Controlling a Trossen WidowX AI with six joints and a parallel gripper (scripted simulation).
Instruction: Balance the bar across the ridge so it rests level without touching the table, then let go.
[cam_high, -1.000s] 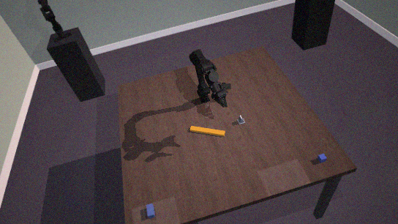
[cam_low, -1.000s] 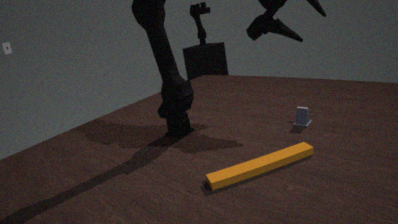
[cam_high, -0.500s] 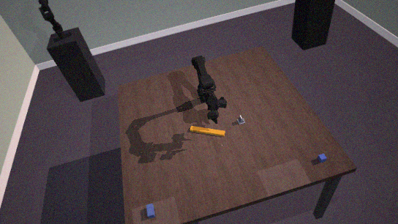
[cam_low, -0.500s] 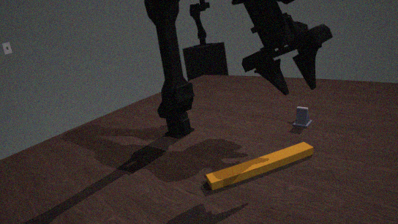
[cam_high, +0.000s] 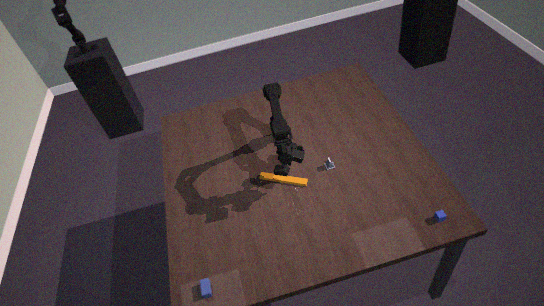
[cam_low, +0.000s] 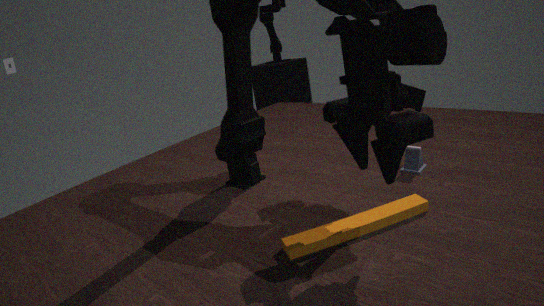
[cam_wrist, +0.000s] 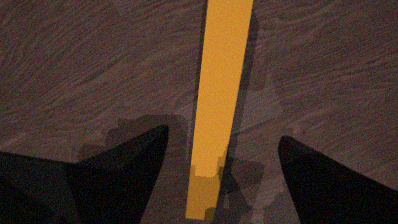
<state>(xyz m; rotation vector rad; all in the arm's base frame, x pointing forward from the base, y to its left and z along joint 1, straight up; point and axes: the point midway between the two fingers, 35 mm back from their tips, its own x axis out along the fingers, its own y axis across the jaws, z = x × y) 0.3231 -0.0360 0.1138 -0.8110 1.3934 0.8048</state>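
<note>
My gripper tip is now 20 mm past the orange bar, 30 mm to the left of it and 70 mm above it. From my gripper tip the other things lie so: blue cube: 420 mm ahead, 540 mm to the left, 60 mm below.
</note>
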